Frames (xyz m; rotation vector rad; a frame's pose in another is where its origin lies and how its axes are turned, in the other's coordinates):
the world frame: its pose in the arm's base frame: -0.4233 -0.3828 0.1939 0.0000 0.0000 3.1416
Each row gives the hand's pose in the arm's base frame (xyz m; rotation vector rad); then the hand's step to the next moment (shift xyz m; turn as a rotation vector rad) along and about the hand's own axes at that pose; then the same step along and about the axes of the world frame.
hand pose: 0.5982 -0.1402 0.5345 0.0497 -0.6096 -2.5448
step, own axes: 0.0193 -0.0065 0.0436 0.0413 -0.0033 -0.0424
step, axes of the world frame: 0.0264 -0.0134 0.0379 0.0309 0.0354 -0.0361
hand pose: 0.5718 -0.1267 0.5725 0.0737 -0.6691 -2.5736
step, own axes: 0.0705 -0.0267 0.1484 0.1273 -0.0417 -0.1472
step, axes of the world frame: 0.0988 -0.0542 0.1225 0.1062 0.0924 -0.1407
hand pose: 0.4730 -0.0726 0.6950 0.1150 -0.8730 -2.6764
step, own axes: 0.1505 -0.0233 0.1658 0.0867 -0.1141 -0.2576
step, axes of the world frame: 0.1775 -0.0614 0.1241 0.0687 0.0859 -0.2735
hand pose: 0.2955 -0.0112 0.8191 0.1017 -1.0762 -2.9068
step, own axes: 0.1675 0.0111 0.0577 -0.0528 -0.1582 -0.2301
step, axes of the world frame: 0.1712 -0.0189 0.0430 -0.0676 0.0261 -0.2748
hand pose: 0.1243 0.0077 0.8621 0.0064 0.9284 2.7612
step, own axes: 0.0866 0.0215 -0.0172 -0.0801 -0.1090 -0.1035
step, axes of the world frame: 0.0902 0.0082 -0.0068 -0.0934 -0.0053 -0.1423
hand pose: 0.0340 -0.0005 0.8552 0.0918 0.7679 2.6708
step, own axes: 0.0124 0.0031 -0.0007 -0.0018 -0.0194 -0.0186
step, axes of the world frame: 0.0127 -0.0016 0.0006 -0.0050 -0.0053 -0.0259
